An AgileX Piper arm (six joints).
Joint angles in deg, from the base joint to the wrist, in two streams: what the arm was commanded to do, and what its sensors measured. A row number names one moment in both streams.
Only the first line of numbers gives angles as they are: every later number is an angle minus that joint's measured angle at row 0.
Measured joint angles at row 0: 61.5, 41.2, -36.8, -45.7, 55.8, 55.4
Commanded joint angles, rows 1 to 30: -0.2, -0.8, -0.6, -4.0, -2.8, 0.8; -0.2, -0.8, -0.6, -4.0, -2.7, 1.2; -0.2, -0.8, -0.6, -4.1, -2.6, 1.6; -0.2, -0.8, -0.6, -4.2, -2.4, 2.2; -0.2, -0.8, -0.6, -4.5, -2.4, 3.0; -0.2, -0.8, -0.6, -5.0, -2.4, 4.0; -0.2, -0.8, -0.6, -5.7, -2.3, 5.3; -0.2, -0.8, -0.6, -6.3, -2.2, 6.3; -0.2, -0.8, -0.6, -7.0, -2.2, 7.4; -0.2, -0.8, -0.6, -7.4, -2.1, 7.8; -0.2, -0.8, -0.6, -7.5, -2.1, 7.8; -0.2, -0.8, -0.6, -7.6, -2.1, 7.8; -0.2, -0.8, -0.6, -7.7, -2.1, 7.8; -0.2, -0.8, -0.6, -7.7, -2.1, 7.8; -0.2, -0.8, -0.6, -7.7, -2.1, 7.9; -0.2, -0.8, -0.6, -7.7, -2.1, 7.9; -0.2, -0.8, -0.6, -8.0, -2.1, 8.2; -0.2, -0.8, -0.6, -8.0, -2.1, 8.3; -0.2, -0.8, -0.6, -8.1, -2.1, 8.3; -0.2, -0.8, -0.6, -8.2, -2.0, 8.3; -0.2, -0.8, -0.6, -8.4, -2.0, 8.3; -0.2, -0.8, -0.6, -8.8, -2.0, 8.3; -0.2, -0.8, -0.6, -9.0, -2.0, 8.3; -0.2, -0.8, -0.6, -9.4, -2.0, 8.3; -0.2, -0.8, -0.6, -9.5, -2.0, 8.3; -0.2, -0.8, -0.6, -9.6, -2.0, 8.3; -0.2, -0.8, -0.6, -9.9, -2.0, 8.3; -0.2, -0.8, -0.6, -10.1, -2.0, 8.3; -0.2, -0.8, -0.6, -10.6, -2.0, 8.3; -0.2, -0.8, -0.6, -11.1, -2.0, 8.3
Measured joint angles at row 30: 0.0, 0.0, 0.0, -4.7, 0.2, 8.2
